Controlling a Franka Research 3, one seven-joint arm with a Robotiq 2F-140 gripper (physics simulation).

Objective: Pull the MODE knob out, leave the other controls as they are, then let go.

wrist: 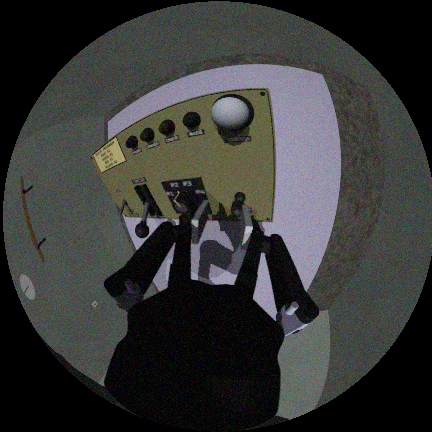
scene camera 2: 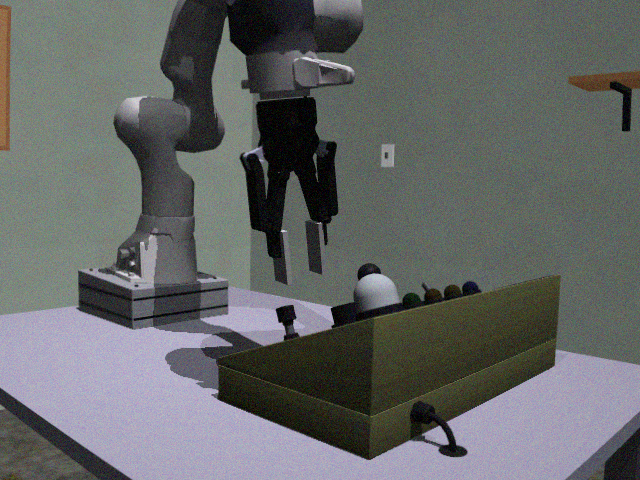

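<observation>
A black knob (scene camera 2: pixel 285 314) (wrist: pixel 239 198) stands out on a grey stem at the near edge of the control box (scene camera 2: pixel 465 330) (wrist: pixel 240 165). It looks like the pull knob; no MODE label can be read. My gripper (scene camera 2: pixel 298 276) (wrist: pixel 224 211) is partly open and empty, above the box's low edge. In the scene view its fingertips are above the knob and apart from it; in the wrist view the right finger overlaps the knob's surroundings. A rotary selector (wrist: pixel 182 206) with P-marked positions sits left of the fingers, partly hidden.
A lever with a black ball (scene camera 2: pixel 369 270) (wrist: pixel 142 230) and a small toggle (scene camera 2: pixel 425 286) (wrist: pixel 126 207) stand on the box. A white dome (scene camera 2: pixel 376 292) (wrist: pixel 231 113) and several coloured lamps rise farther up the panel. A cable (scene camera 2: pixel 444 426) leaves the box's back onto the table (scene camera 2: pixel 155 413).
</observation>
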